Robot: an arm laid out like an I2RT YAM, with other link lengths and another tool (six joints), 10 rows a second.
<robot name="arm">
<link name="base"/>
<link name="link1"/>
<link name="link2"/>
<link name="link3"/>
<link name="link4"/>
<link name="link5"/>
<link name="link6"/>
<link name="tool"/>
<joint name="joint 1" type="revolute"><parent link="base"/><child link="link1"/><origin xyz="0 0 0.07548" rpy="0 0 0"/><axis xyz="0 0 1"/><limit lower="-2.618" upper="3.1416"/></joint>
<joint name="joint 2" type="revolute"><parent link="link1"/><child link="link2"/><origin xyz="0.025 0.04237 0.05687" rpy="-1.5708 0 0"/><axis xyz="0 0 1"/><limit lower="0" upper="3.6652"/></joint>
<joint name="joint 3" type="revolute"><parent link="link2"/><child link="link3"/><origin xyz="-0.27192 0 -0.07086" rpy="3.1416 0 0"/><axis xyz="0 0 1"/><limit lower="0" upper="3.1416"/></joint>
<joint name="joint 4" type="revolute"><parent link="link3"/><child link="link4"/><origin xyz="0.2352 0.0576 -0.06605" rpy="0 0 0"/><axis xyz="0 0 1"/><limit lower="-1.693" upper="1.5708"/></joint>
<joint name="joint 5" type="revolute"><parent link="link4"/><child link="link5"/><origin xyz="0.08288 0.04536 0.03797" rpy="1.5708 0 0"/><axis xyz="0 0 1"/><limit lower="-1.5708" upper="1.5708"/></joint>
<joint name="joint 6" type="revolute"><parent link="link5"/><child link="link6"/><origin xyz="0.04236 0 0.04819" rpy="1.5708 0 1.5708"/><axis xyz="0 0 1"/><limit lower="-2.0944" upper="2.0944"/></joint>
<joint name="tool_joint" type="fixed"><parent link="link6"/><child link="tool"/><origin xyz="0.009 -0.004 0.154" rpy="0.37 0 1.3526"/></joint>
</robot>
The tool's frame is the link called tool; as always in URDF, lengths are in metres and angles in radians.
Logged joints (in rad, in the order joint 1, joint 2, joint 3, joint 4, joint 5, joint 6), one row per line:
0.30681, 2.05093, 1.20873, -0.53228, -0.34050, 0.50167
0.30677, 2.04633, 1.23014, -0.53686, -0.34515, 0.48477
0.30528, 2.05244, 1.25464, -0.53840, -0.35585, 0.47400
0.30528, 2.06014, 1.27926, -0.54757, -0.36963, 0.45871
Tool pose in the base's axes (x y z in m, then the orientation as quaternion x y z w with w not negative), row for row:
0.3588, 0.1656, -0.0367, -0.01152, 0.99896, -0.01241, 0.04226
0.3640, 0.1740, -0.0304, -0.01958, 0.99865, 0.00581, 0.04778
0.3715, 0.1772, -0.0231, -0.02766, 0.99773, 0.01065, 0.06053
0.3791, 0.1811, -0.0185, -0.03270, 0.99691, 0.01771, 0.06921
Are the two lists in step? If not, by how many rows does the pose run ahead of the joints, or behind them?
The pose runs 1 row behind the joints: the pose in row i belongs to the joints in row i - 1.
